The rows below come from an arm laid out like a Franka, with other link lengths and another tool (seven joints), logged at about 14 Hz.
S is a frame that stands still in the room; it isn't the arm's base.
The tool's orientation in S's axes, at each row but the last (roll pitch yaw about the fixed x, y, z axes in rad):
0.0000 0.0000 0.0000
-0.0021 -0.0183 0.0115
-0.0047 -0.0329 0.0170
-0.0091 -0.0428 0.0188
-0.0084 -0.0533 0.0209
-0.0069 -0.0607 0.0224
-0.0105 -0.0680 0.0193
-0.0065 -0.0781 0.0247
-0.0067 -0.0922 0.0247
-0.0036 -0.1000 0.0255
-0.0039 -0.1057 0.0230
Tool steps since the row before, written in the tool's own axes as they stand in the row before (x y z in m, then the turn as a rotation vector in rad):
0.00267 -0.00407 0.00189 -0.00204 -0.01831 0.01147
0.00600 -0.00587 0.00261 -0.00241 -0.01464 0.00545
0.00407 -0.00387 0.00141 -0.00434 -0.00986 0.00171
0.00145 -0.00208 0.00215 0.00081 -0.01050 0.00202
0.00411 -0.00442 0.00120 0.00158 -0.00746 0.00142
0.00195 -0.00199 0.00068 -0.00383 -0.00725 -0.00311
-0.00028 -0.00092 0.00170 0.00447 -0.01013 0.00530
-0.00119 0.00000 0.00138 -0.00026 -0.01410 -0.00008
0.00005 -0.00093 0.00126 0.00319 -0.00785 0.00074
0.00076 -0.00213 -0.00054 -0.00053 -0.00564 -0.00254
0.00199 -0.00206 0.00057 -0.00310 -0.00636 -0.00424
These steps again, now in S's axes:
0.00267 -0.00407 0.00189 -0.00204 -0.01831 0.01147
0.00602 -0.00580 0.00273 -0.00234 -0.01466 0.00544
0.00409 -0.00379 0.00156 -0.00423 -0.00993 0.00161
0.00139 -0.00203 0.00223 0.00092 -0.01047 0.00215
0.00413 -0.00432 0.00145 0.00165 -0.00741 0.00156
0.00195 -0.00194 0.00081 -0.00347 -0.00735 -0.00329
-0.00038 -0.00091 0.00169 0.00429 -0.00999 0.00570
-0.00129 -0.00002 0.00128 0.00009 -0.01410 -0.00001
-0.00004 -0.00092 0.00127 0.00330 -0.00777 0.00108
0.00086 -0.00211 -0.00045 -0.00013 -0.00565 -0.00256
0.00196 -0.00201 0.00078 -0.00249 -0.00644 -0.00452

